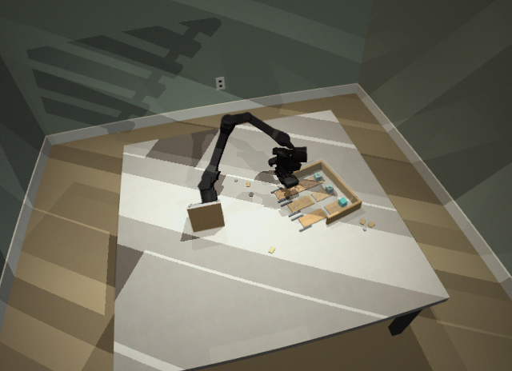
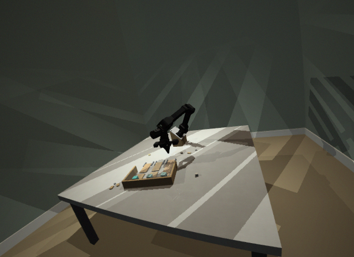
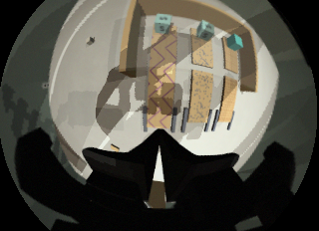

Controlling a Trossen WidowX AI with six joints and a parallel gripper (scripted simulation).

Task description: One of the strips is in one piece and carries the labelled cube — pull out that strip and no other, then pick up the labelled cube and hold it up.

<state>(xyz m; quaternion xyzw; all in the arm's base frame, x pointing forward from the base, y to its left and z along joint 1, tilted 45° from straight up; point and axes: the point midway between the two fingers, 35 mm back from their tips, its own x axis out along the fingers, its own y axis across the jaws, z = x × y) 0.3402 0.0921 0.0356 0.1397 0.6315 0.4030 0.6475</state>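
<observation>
My gripper tip is now 9 cm short of the zigzag strip, 7 cm above it and 3 cm to the right of it.
</observation>
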